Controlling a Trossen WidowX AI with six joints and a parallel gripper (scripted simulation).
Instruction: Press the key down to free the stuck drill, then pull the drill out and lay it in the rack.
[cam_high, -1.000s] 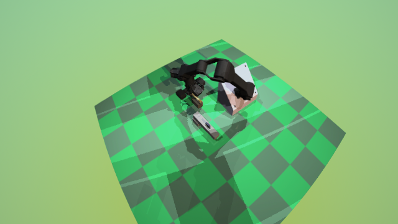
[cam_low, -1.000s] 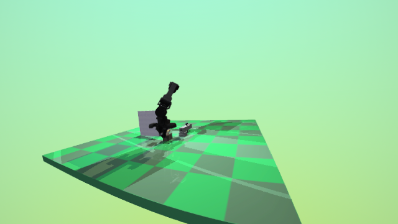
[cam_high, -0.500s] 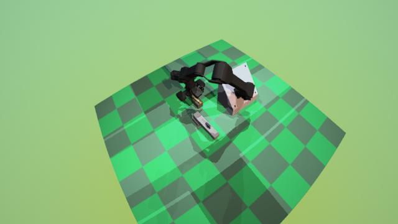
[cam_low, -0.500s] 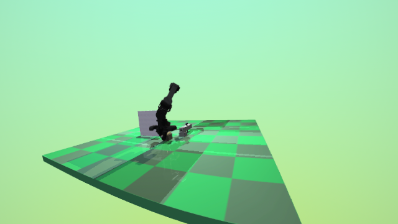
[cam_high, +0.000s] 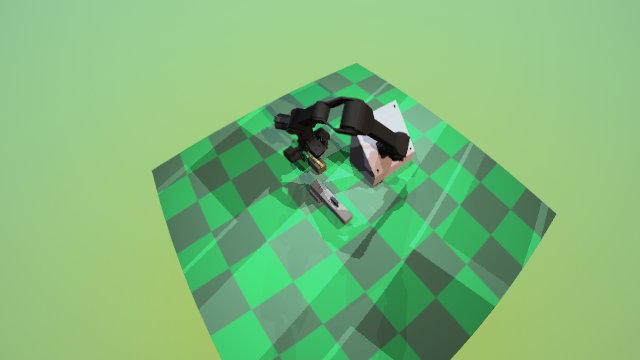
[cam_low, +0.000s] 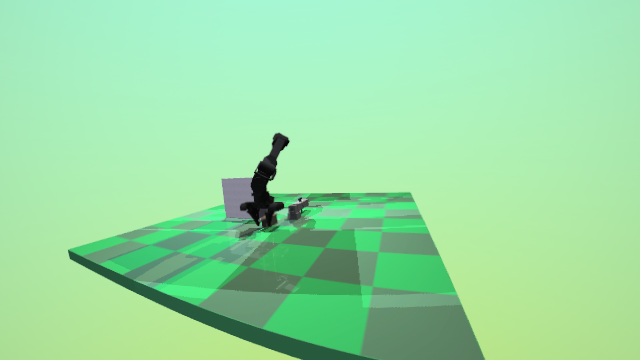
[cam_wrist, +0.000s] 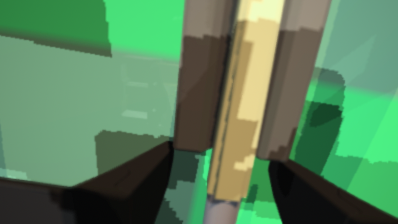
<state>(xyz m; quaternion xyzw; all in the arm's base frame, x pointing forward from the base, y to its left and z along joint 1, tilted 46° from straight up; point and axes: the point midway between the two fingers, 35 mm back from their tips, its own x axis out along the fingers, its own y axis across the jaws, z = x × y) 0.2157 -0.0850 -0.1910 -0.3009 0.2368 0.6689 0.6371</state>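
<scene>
Now: the drill 10 mm behind my gripper tip, 40 mm to the left of it and 30 mm above it. Also, from my gripper tip: rack (10 mm behind, 50 mm to the left, 10 mm above); then dark key (50 mm ahead, 250 mm to the left, 40 mm above); then long grey block (50 mm ahead, 220 mm to the left, 30 mm above).
</scene>
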